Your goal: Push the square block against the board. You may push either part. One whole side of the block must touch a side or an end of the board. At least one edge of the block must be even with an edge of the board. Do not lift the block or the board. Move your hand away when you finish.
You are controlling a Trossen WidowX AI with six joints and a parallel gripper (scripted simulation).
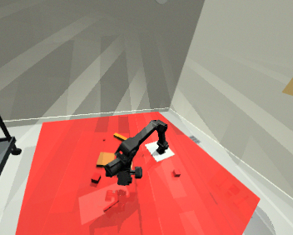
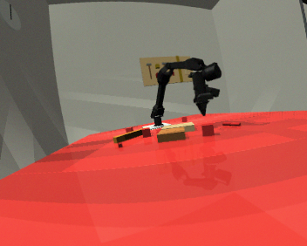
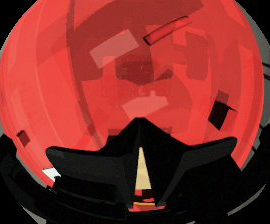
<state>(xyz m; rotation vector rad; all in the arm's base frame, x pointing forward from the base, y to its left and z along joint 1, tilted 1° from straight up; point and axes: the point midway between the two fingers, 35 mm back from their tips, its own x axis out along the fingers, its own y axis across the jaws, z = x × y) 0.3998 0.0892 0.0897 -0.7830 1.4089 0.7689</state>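
The board lies 70 mm behind my gripper tip, 110 mm to the right of it and 40 mm below it. The rest, counted from my gripper tip: orange square block: 20 mm ahead, 200 mm to the right, 40 mm below; thin red bar: 100 mm ahead, 70 mm to the left, 50 mm below; long thin yellow bar: 190 mm behind, 330 mm to the right, 40 mm below.
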